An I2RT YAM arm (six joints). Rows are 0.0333 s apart.
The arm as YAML. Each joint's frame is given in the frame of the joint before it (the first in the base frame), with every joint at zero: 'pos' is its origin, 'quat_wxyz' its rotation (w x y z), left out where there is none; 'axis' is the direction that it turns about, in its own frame. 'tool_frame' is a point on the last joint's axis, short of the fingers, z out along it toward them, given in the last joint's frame.
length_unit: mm
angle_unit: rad
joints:
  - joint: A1
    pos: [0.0, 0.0, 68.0]
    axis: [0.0, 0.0, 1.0]
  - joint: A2
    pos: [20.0, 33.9, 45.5]
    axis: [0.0, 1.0, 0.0]
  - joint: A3
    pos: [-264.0, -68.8, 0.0]
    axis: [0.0, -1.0, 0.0]
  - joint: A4
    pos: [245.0, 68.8, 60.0]
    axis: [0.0, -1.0, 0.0]
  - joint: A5
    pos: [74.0, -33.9, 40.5]
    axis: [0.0, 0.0, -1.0]
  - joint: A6
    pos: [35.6, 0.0, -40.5]
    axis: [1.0, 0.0, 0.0]
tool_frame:
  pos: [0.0, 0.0, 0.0]
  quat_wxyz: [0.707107, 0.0, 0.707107, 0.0]
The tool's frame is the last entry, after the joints.
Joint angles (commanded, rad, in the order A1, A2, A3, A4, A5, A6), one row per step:
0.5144 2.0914 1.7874 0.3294 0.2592 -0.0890
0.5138 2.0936 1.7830 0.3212 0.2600 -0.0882
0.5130 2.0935 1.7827 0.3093 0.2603 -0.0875
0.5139 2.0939 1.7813 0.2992 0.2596 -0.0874
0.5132 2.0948 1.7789 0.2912 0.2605 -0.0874
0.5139 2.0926 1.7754 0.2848 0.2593 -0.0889
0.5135 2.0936 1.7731 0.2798 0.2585 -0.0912
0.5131 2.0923 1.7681 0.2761 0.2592 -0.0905
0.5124 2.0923 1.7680 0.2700 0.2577 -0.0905
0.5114 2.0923 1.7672 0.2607 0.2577 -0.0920
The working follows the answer.
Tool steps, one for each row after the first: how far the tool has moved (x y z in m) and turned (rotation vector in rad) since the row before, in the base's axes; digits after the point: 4 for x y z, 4 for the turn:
0.0005 -0.0001 -0.0036 -0.0065 0.0131 -0.0014
0.0002 -0.0004 -0.0013 -0.0053 0.0107 -0.0011
-0.0002 0.0005 -0.0018 -0.0057 0.0104 0.0016
0.0003 -0.0003 -0.0022 -0.0056 0.0098 -0.0016
-0.0007 0.0001 -0.0009 -0.0052 0.0063 0.0019
0.0002 -0.0001 -0.0019 -0.0063 0.0067 0.0005
-0.0003 -0.0004 -0.0016 -0.0030 0.0066 -0.0011
0.0001 -0.0003 -0.0007 -0.0030 0.0054 0.0008
0.0002 -0.0005 -0.0013 -0.0064 0.0084 -0.0009

Tool pose at each row, in the base's axes (x y z in m, rotation vector in rad; rounded; the steps above come from the unrounded poses):
0.4497 0.2437 0.3292 -0.2600 1.5258 0.1368
0.4502 0.2436 0.3256 -0.2637 1.5396 0.1327
0.4504 0.2432 0.3243 -0.2667 1.5509 0.1293
0.4502 0.2437 0.3225 -0.2722 1.5616 0.1277
0.4505 0.2434 0.3203 -0.2750 1.5722 0.1237
0.4499 0.2435 0.3194 -0.2805 1.5787 0.1221
0.4501 0.2434 0.3176 -0.2856 1.5859 0.1185
0.4498 0.2430 0.3160 -0.2869 1.5929 0.1164
0.4499 0.2427 0.3153 -0.2898 1.5985 0.1155
0.4501 0.2422 0.3140 -0.2939 1.6076 0.1110

